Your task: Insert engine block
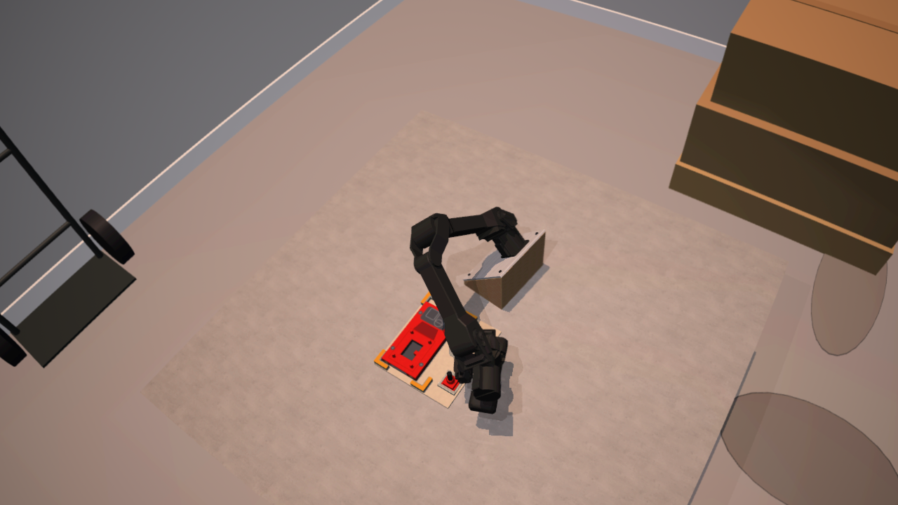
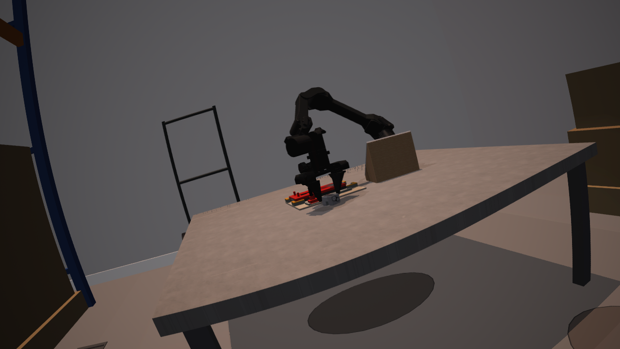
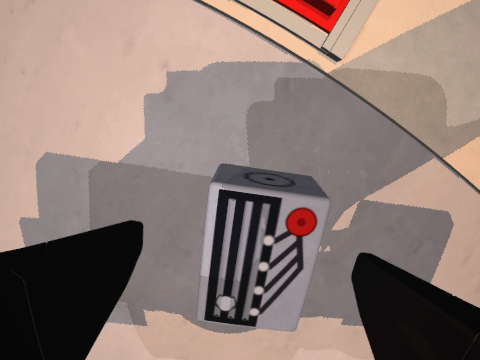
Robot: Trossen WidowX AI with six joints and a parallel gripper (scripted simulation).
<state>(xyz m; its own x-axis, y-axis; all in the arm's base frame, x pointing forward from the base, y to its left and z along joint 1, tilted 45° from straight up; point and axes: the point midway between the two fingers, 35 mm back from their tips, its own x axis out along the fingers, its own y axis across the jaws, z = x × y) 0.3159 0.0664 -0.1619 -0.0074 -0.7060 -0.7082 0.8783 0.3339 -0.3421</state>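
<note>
My gripper tip is 40 mm short of the small base, 90 mm to the left of it and 10 mm below it. Round my gripper tip: engine block: 10 mm below.
</note>
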